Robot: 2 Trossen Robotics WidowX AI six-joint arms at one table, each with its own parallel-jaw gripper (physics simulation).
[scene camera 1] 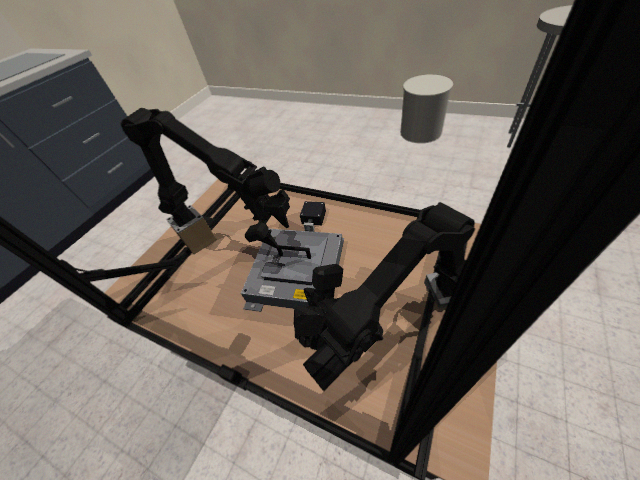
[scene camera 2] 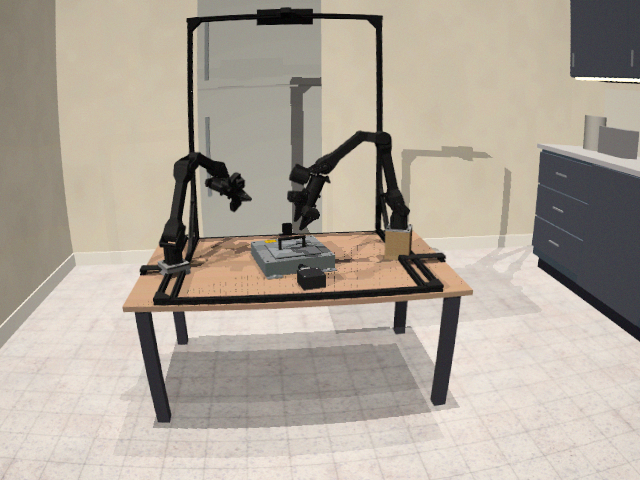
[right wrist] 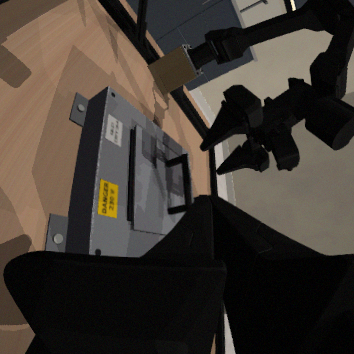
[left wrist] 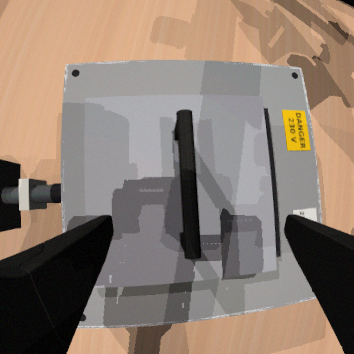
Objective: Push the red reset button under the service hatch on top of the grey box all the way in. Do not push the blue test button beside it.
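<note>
The grey box [scene camera 1: 251,282] [scene camera 2: 297,266] [left wrist: 150,80] [right wrist: 106,165] lies on the table. The flat grey hatch [scene camera 1: 302,271] [left wrist: 230,125] [right wrist: 150,210] lies over its top, with a narrow dark strip along the label side. Its black handle [scene camera 1: 295,248] [scene camera 2: 292,237] [left wrist: 188,185] [right wrist: 187,180] stands up. The red and blue buttons do not show in any view. My left gripper [scene camera 1: 283,239] [scene camera 2: 300,222] [left wrist: 199,223] [right wrist: 209,162] is open and empty above the hatch and handle. My right gripper [scene camera 1: 307,292] [scene camera 2: 250,198] [right wrist: 206,203] is shut and empty, high beside the box's label side.
A small black box [scene camera 1: 313,212] [scene camera 2: 311,277] sits beside the grey box, on the side away from the labels. A tan block [scene camera 1: 196,236] [scene camera 2: 398,243] [right wrist: 172,70] supports the left arm's base. Black frame rails [scene camera 2: 289,298] run along the table edges.
</note>
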